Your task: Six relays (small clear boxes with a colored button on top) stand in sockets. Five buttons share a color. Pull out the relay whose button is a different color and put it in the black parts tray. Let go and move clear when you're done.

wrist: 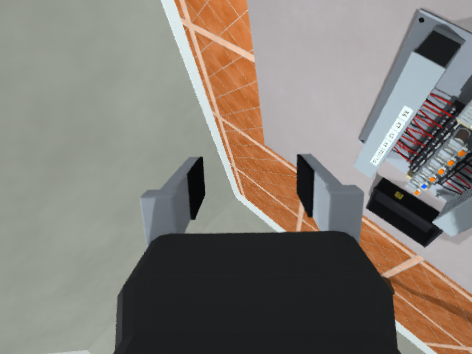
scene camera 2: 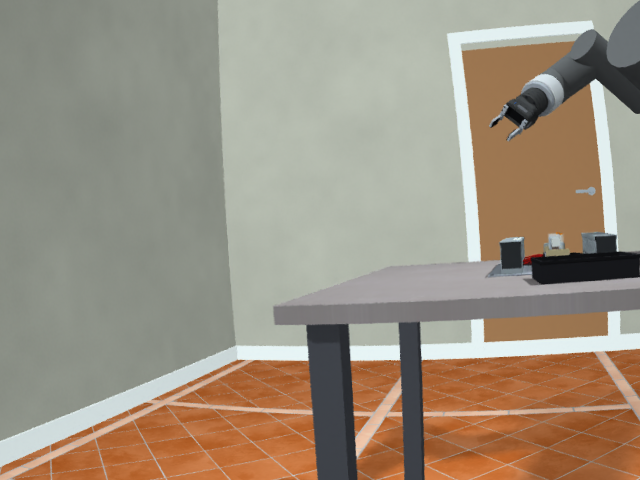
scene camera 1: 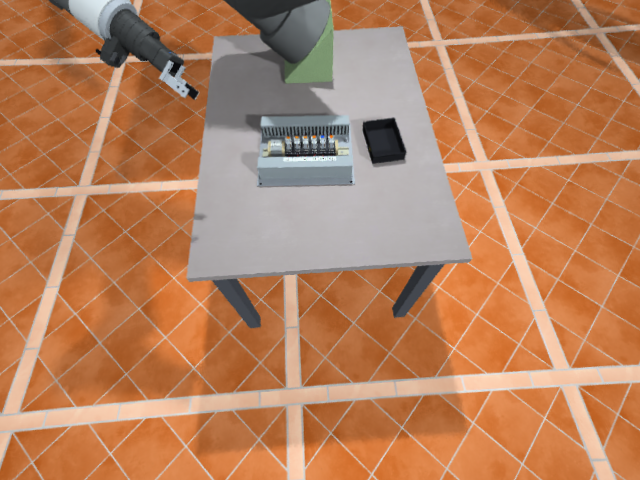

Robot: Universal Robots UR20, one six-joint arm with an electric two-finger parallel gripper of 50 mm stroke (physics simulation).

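Pixels of known places: gripper, fingertip midpoint: (wrist: 250,175) (scene camera 2: 500,131) (scene camera 1: 192,95); arm's base, origin of the base link: (scene camera 1: 307,33).
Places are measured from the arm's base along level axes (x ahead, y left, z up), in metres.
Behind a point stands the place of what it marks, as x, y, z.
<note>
Six clear relays stand in a row in sockets. The relay with the blue button (scene camera 1: 322,138) @(0.492, -0.033, -0.043) (wrist: 424,186) @(0.484, -0.032, -0.043) is second from the tray-side end; the other buttons are orange, including the end relay's orange button (scene camera 1: 331,137) @(0.493, -0.003, -0.043) (wrist: 417,192) @(0.488, -0.006, -0.043). The black parts tray (scene camera 1: 387,158) @(0.571, 0.173, -0.095) (scene camera 2: 584,269) @(0.504, 0.235, -0.094) (wrist: 400,218) @(0.493, 0.233, -0.103) lies on the table beside the relay panel, and its visible inside is empty in scene camera 1. My gripper (scene camera 1: 193,93) @(0.549, -0.364, 0.220) (scene camera 2: 501,131) @(0.549, -0.364, 0.220) (wrist: 250,175) @(0.549, -0.364, 0.220) is open, with nothing between the fingers. It hangs in the air well above and away from the relays and tray.
The relays sit between two raised grey ducts (scene camera 1: 305,174) @(0.591, -0.108, -0.088) (wrist: 403,95) @(0.563, -0.187, -0.049) on the panel, with red wires (wrist: 420,122) @(0.541, -0.088, -0.109) near the sockets. A green pedestal (scene camera 1: 310,72) @(0.129, -0.012, -0.069) stands at the back of the grey table (scene camera 1: 320,227) @(0.781, -0.094, -0.112) (scene camera 2: 413,294) @(0.770, 0.253, -0.112) (wrist: 310,75) @(0.765, -0.076, -0.112). A brown door (scene camera 2: 532,180) is behind the arm.
</note>
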